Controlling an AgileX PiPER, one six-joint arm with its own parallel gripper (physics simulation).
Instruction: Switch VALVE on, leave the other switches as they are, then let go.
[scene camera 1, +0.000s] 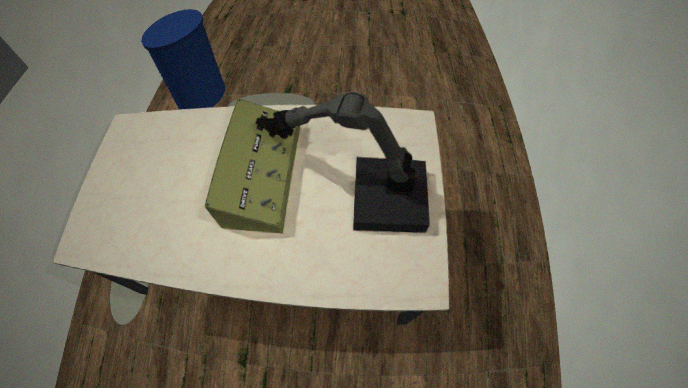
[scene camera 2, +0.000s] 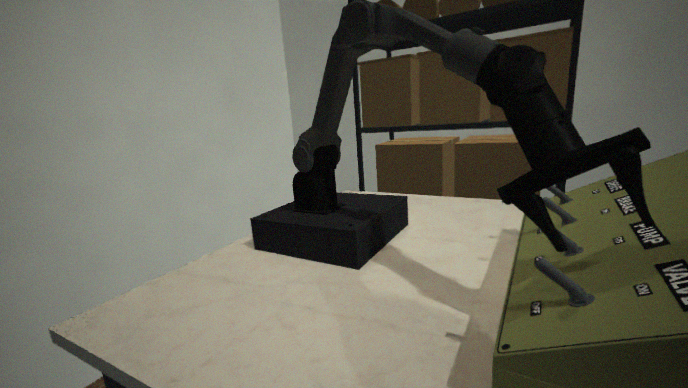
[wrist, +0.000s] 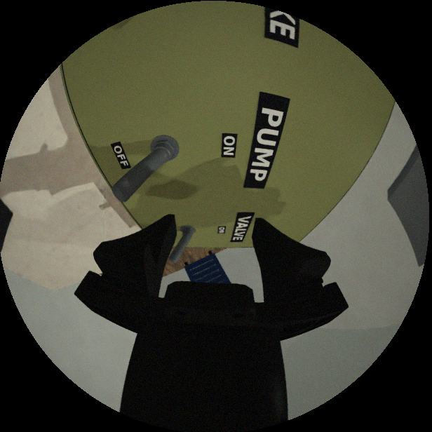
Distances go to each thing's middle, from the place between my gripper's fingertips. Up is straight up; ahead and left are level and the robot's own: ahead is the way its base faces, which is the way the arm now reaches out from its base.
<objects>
My gripper is now 60 mm to the right of the pump lever (wrist: 130, 181), 40 mm past it and 20 mm above it.
</objects>
